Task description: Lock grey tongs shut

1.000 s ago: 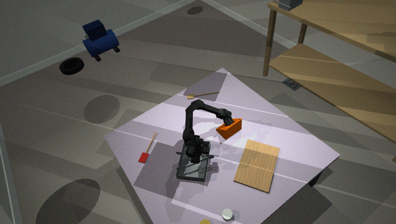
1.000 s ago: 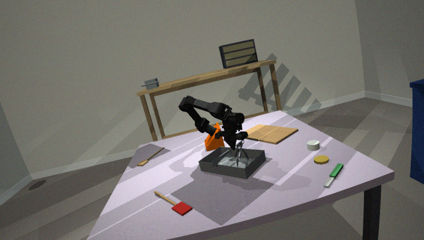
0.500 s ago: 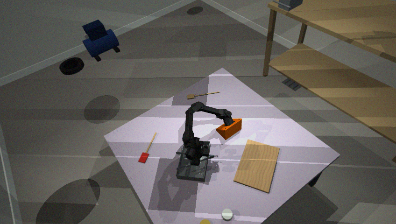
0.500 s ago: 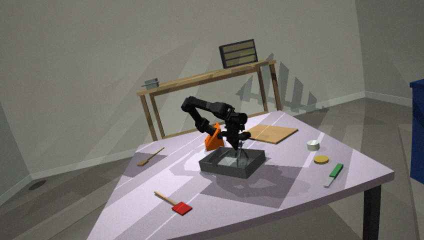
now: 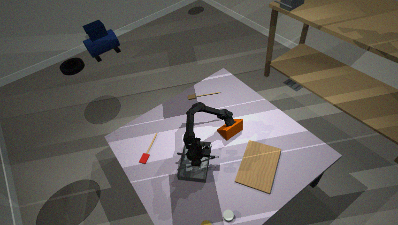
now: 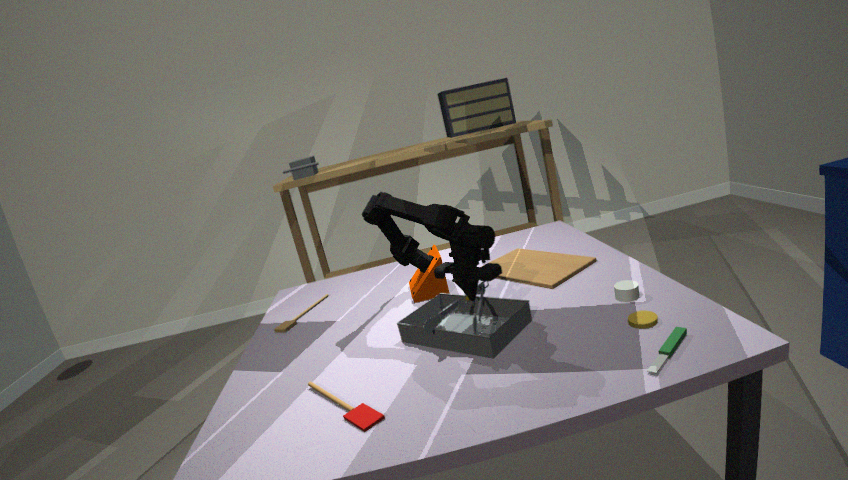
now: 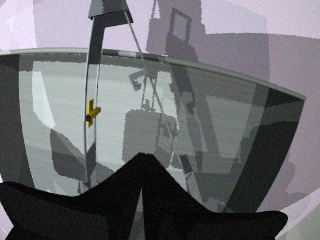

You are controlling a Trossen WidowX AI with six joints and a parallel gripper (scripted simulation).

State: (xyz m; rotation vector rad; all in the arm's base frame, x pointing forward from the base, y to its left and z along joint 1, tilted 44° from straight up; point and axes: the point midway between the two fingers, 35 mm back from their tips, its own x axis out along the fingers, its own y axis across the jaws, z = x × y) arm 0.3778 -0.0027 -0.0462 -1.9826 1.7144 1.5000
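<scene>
My gripper tip is 4 cm short of the tongs arm and 1 cm above it. Also, from my gripper tip: white cylinder (39 cm to the left, 13 cm ahead, 6 cm below); wooden board (31 cm to the left, 28 cm behind, 7 cm below); roasting tin (5 cm below, 4 cm to the right, 1 cm ahead).
</scene>
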